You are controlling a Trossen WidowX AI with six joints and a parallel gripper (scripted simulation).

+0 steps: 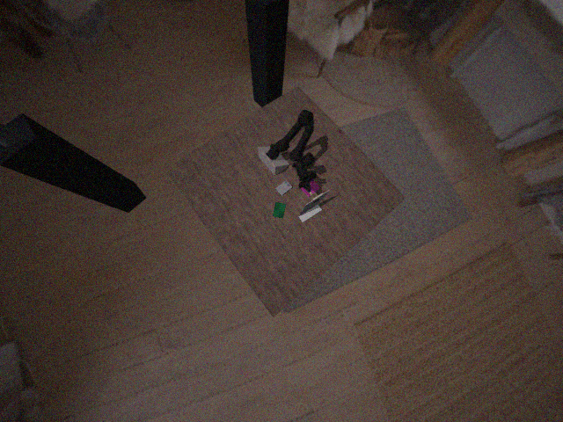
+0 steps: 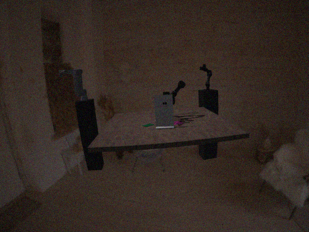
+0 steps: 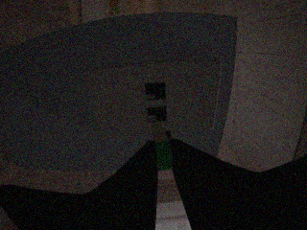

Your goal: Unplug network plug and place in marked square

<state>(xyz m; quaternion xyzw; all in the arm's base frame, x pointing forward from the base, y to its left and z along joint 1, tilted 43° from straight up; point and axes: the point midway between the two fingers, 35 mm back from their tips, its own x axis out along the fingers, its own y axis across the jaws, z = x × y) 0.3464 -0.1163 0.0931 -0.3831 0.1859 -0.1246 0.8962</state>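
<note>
My gripper tip is 23 cm above the magenta square, 12 cm to the right of it and 6 cm past it. Also, from my gripper tip: upright grey panel (9 cm below, 7 cm ahead, 2 cm to the right).
</note>
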